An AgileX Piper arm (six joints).
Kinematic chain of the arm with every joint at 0, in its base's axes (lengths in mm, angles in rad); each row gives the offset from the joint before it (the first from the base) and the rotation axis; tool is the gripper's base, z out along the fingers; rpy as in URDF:
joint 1: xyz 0 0 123 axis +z
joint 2: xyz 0 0 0 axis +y
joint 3: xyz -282.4 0 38.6 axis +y
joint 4: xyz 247.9 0 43.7 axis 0.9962 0 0.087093
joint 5: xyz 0 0 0 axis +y
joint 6: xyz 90.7 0 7.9 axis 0.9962 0 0.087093
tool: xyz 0 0 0 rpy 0 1.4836 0
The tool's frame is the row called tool.
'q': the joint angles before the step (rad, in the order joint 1, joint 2, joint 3, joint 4, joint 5, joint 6). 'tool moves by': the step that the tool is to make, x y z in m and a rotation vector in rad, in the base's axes. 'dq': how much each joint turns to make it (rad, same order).
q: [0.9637 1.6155 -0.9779 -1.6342 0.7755 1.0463]
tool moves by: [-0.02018 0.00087 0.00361 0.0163 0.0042 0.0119]
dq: [0.0604 -0.0437 0.0357 0.0341 0.0351 0.0024]
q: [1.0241 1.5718 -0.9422 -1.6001 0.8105 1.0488]
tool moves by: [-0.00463 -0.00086 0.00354 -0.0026 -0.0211 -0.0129]
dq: [0.0182 -0.0112 0.0052 -0.0020 0.0368 0.0020]
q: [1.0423 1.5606 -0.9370 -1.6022 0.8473 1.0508]
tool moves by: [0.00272 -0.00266 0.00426 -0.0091 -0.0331 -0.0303]
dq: [-0.0046 0.0007 -0.0075 -0.0160 0.0391 0.0009]
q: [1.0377 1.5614 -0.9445 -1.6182 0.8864 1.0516]
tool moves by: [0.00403 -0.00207 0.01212 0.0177 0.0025 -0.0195]
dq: [-0.0144 -0.0137 -0.0372 0.0426 -0.0020 -0.0479]
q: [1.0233 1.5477 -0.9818 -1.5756 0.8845 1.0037]
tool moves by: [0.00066 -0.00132 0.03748 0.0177 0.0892 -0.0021]
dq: [-0.0140 -0.0466 -0.1358 0.2573 -0.0166 -0.2840]
